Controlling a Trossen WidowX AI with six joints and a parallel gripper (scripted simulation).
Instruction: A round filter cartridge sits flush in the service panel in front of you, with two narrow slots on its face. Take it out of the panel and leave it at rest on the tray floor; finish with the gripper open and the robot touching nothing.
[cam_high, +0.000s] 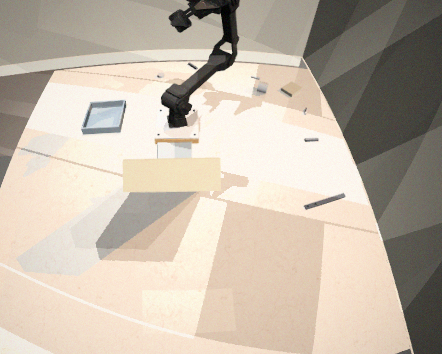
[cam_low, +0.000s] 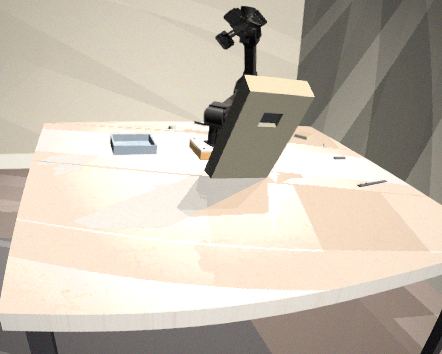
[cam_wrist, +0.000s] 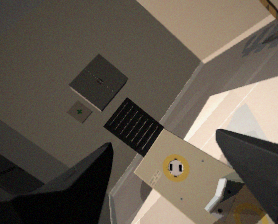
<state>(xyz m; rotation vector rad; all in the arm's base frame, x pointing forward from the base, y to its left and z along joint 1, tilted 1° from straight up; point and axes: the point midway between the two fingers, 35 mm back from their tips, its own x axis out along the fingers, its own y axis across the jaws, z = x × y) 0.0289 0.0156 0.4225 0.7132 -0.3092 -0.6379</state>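
Now: gripper tip 30 cm short of the round filter cartridge, 22 cm above it and 7 cm to the left of it. The rest, counted from my gripper tip: service panel (29 cm below, 26 cm ahead, 6 cm to the right); blue-grey tray (45 cm below, 27 cm to the right, 16 cm behind).
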